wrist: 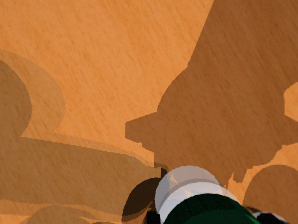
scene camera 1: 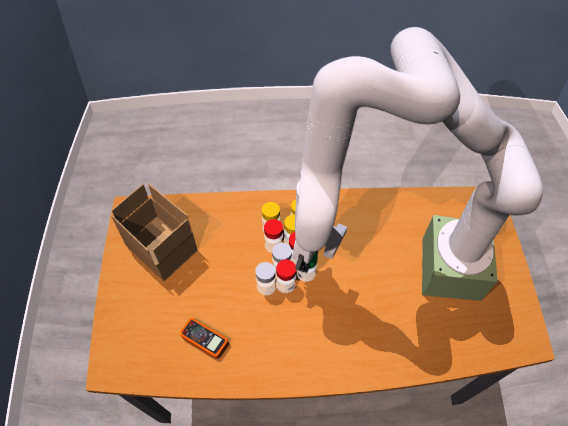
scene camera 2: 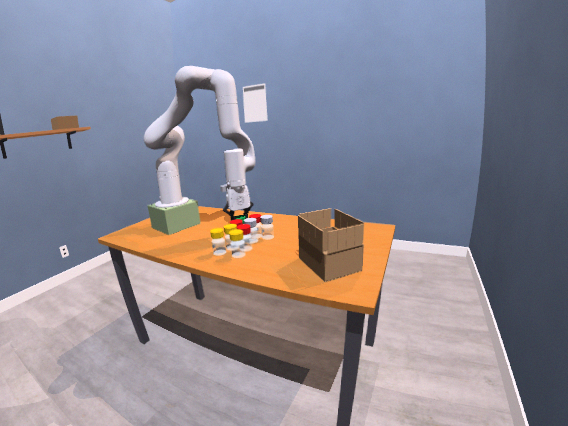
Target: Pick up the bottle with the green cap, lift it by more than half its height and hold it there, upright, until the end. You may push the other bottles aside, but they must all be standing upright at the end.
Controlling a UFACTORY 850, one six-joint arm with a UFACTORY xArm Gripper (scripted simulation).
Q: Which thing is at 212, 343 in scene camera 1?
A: A multimeter.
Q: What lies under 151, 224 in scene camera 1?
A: A cardboard box.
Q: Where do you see a cardboard box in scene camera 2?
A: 345, 253
